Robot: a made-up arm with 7 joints.
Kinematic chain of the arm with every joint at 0, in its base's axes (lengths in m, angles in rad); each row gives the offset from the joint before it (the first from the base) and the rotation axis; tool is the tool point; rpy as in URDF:
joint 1: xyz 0 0 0.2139 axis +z
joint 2: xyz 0 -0.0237 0.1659 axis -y
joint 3: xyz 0 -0.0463 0.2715 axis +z
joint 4: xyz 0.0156 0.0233 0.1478 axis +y
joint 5: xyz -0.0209 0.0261 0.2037 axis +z
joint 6: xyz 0 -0.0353 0.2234 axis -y
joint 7: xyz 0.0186 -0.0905 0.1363 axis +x
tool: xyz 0 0 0 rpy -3.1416 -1.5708 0
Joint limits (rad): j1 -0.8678..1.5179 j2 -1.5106..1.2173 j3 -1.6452..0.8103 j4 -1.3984..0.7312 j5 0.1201..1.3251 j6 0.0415..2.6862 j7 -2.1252..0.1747
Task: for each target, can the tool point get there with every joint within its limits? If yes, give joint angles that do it. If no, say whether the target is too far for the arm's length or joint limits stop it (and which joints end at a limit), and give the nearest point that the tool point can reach.
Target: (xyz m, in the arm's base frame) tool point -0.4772 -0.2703 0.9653
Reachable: yes | joints -0.1231 0.7045 -0.9284 0.4952 1.1523 2.0770 -1.5022
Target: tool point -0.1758 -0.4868 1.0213
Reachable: yes | joints 0.9586 0.8377 0.3123 0.5406 0.2740 2.0710 -1.0630
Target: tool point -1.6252 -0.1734 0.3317
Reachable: no: too far | nearest point -0.9549 -0.1019 0.4443 | short by 0.683 m
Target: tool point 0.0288 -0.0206 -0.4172
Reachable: no: joint limits stop it (at a limit: joint 1, joint 2, joint 4, joint 5) | nearest point 0.0183 -0.5044 0.0637 | short by 0.682 m
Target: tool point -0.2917 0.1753 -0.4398
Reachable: no: joint limits stop it (at a limit: joint 2, joint 4, joint 5) | nearest point -0.4683 0.2814 0.0353 | short by 0.518 m
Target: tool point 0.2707 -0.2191 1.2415
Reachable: yes | joints -0.1611 -0.4441 -1.2333 0.1409 0.7757 1.2251 -0.5341
